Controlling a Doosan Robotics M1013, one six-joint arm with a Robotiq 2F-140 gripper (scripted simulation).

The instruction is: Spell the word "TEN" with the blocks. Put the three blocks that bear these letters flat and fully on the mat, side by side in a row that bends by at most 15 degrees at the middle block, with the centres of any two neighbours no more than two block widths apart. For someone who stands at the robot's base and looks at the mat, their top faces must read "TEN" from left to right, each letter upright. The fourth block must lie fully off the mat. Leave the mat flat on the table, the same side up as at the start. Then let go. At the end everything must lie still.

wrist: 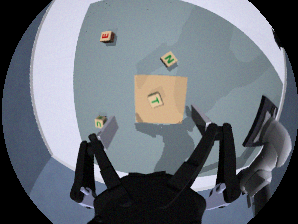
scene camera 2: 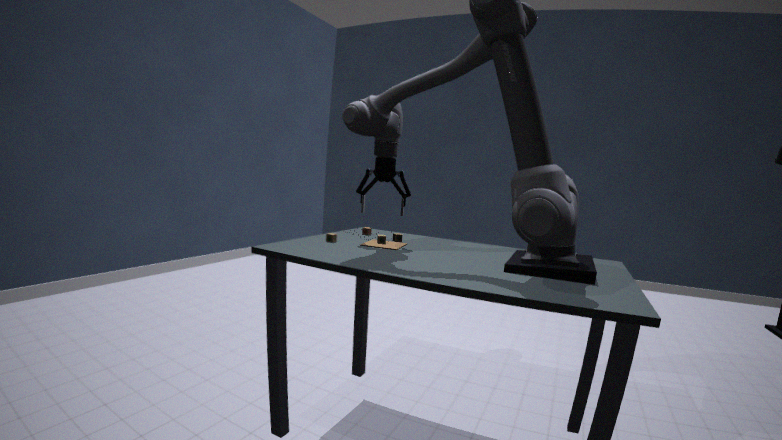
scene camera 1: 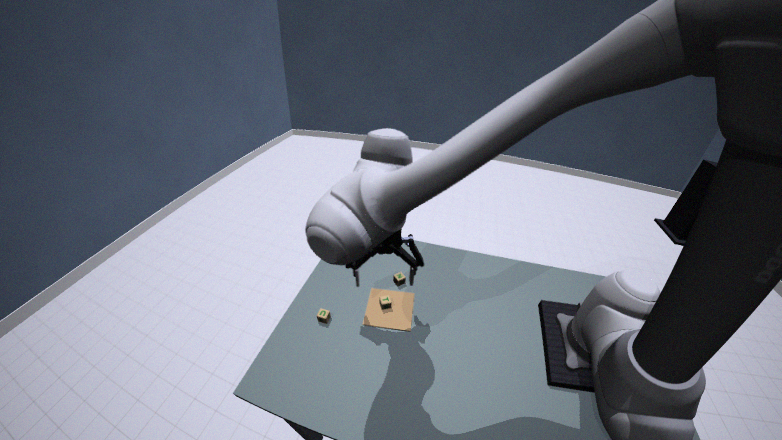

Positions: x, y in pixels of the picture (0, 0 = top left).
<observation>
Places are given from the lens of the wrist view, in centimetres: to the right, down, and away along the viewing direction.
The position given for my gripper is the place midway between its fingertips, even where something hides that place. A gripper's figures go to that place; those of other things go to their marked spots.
my gripper (wrist: 152, 116): 0, 1, 19
tan mat (wrist: 172, 89): 6, -6, 28
</observation>
